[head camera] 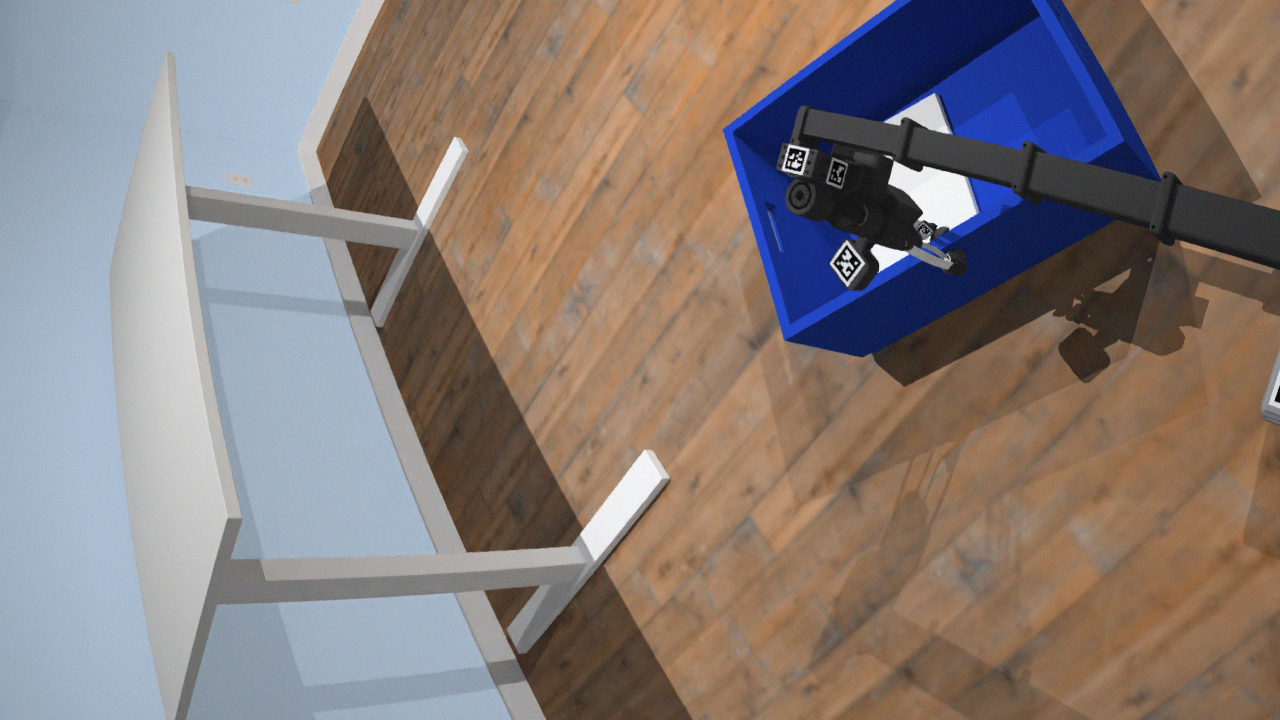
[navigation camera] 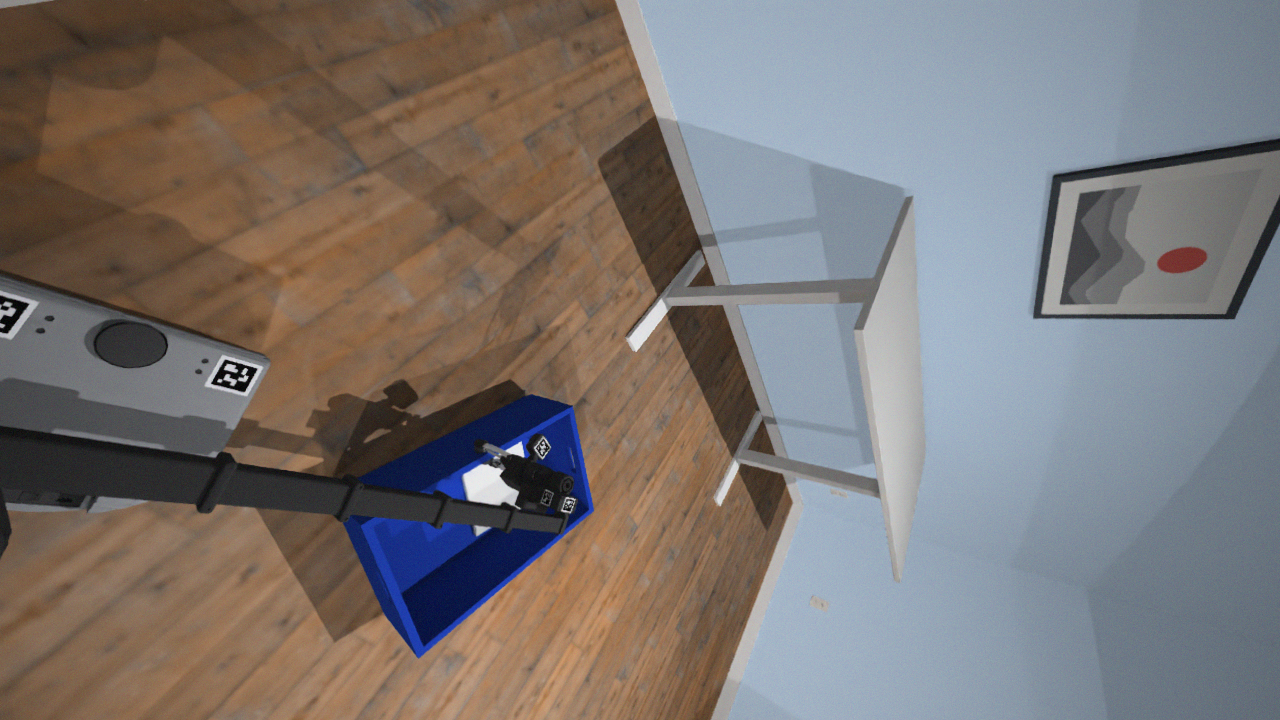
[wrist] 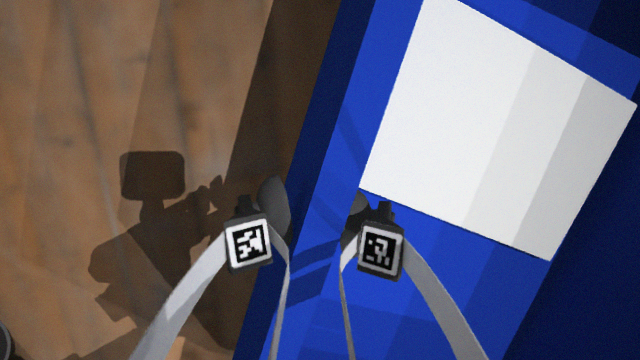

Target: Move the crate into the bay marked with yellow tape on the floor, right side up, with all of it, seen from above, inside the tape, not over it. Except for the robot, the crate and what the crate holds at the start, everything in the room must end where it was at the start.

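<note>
The blue crate (head camera: 939, 286) (navigation camera: 411, 467) (wrist: 315, 135) is right side up or nearly so, open at the top, below the outstretched arm. A white flat-sided object (head camera: 939, 197) (navigation camera: 486, 483) (wrist: 475, 125) lies inside it. My gripper (head camera: 945, 247) (navigation camera: 487, 453) (wrist: 314, 204) is shut on the crate's long side wall nearer the robot, one fingertip outside and one inside. The crate's shadow lies along that wall's lower side; I cannot tell whether the crate is clear of the floor. The yellow-taped bay does not show in these views.
A white table (head camera: 165, 340) (navigation camera: 895, 376) stands against the blue wall, its two feet on the floor beyond the crate. A framed picture (navigation camera: 1150, 214) hangs above it. The robot's grey base (navigation camera: 62, 376) is at the left in the navigation view, with the dark arm (head camera: 1100, 188) (navigation camera: 277, 483) above.
</note>
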